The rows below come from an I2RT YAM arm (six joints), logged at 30 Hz.
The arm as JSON. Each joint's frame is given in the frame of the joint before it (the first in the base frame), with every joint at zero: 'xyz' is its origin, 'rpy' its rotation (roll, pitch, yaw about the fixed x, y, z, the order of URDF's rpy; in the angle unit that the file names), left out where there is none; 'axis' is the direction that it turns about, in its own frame. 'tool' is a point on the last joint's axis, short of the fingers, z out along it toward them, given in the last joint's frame.
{
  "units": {
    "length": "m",
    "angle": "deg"
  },
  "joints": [
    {
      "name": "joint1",
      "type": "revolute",
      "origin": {
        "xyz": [
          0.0,
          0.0,
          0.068
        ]
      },
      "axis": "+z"
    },
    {
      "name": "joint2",
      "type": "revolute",
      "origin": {
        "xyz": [
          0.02,
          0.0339,
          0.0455
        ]
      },
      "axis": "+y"
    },
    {
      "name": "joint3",
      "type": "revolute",
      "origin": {
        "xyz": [
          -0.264,
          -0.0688,
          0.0
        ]
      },
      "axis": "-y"
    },
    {
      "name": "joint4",
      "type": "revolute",
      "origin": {
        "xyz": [
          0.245,
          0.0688,
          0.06
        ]
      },
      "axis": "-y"
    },
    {
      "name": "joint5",
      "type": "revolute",
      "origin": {
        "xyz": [
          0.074,
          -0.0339,
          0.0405
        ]
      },
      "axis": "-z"
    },
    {
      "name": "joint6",
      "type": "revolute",
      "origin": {
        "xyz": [
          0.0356,
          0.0,
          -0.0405
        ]
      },
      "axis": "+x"
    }
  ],
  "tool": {
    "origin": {
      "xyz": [
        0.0,
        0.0,
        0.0
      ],
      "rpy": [
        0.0,
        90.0,
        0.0
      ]
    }
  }
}
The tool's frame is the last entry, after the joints.
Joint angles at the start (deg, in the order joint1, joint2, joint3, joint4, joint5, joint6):
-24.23 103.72 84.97 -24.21 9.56 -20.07
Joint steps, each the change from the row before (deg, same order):
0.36 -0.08 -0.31 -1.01 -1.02 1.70
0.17 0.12 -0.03 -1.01 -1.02 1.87
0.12 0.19 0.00 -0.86 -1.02 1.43
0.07 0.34 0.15 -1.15 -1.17 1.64
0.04 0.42 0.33 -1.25 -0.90 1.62
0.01 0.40 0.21 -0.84 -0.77 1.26
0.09 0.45 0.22 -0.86 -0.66 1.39
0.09 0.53 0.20 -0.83 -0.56 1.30
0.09 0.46 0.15 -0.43 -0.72 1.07
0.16 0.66 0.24 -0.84 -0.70 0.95
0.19 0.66 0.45 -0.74 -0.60 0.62
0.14 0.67 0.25 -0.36 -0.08 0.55
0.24 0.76 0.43 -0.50 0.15 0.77
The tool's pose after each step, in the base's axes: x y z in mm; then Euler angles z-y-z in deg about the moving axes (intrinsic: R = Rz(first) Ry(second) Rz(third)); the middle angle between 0 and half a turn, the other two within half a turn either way. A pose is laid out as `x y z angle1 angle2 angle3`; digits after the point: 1 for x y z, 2 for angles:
374.4 -171.5 271.0 -35.70 133.59 -26.59
374.2 -169.4 268.6 -34.34 134.86 -24.05
374.3 -167.7 266.1 -32.96 136.02 -21.85
374.4 -166.5 263.0 -31.41 137.48 -19.27
374.7 -165.7 260.4 -30.22 138.89 -16.90
375.1 -165.3 257.8 -29.16 139.98 -14.92
375.8 -164.4 254.9 -28.15 141.11 -12.89
376.6 -163.7 251.4 -27.27 142.30 -11.02
377.7 -163.0 248.6 -26.05 143.08 -9.08
379.0 -161.8 244.5 -24.78 144.36 -7.26
380.9 -160.7 241.6 -23.58 145.32 -5.83
382.7 -160.3 237.9 -23.31 146.10 -5.18
384.9 -159.5 234.5 -23.36 146.93 -4.65

